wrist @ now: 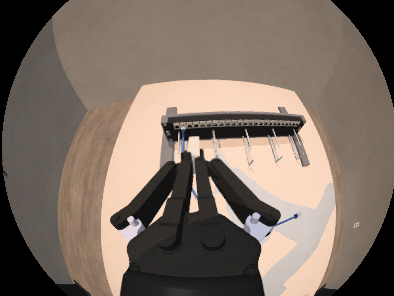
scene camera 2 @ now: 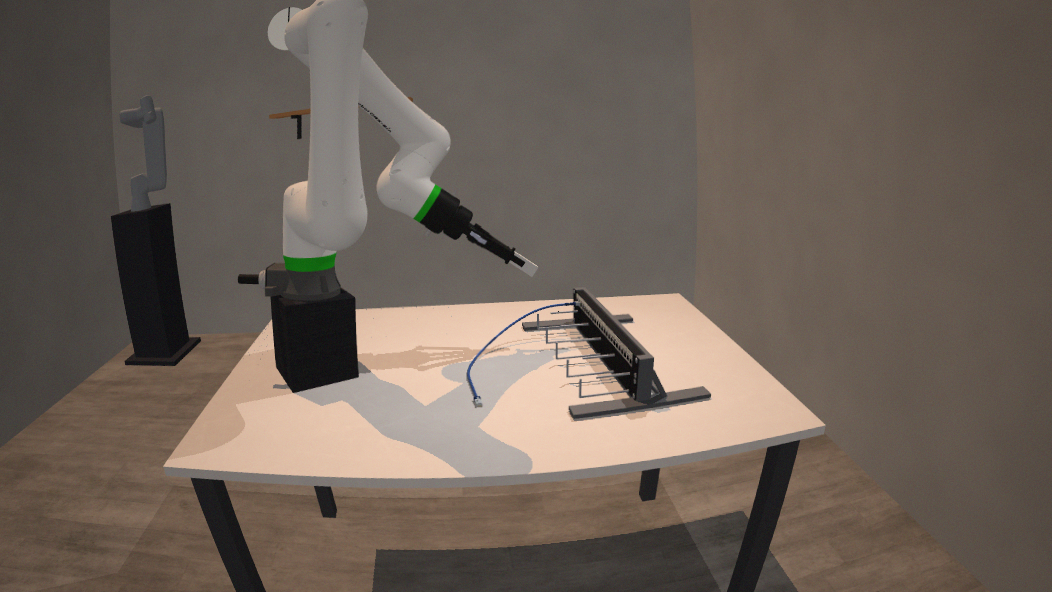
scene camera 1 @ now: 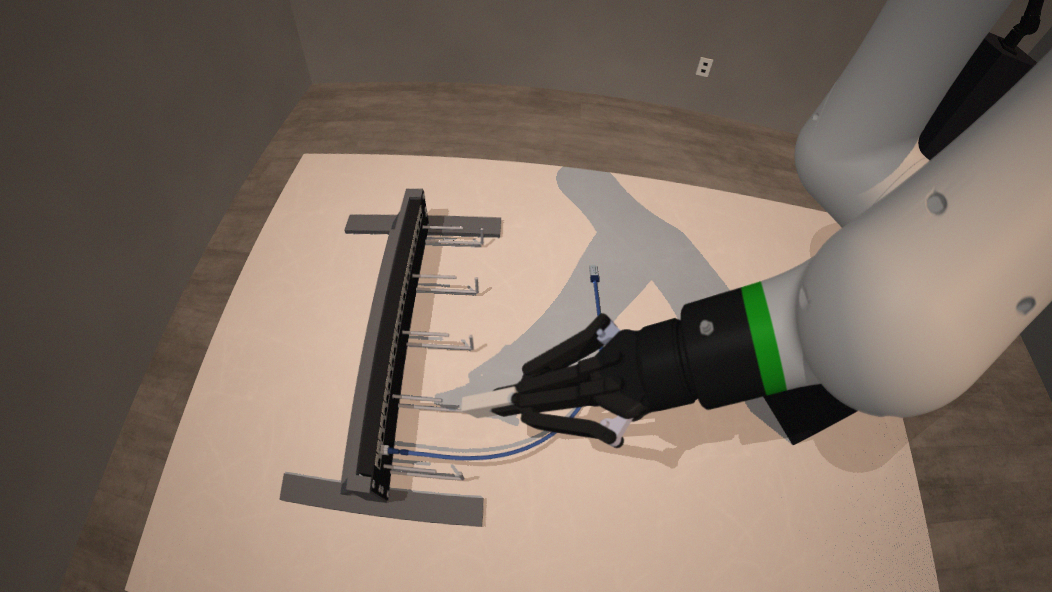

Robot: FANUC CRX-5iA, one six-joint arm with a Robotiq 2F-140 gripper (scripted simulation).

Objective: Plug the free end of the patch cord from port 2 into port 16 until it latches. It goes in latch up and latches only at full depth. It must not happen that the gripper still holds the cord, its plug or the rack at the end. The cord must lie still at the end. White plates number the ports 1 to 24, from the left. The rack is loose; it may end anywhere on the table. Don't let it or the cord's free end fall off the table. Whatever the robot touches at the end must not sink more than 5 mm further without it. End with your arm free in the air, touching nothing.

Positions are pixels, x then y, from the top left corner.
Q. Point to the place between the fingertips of the gripper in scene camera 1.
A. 470,407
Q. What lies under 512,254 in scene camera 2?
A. The gripper.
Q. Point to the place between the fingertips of the gripper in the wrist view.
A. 194,144
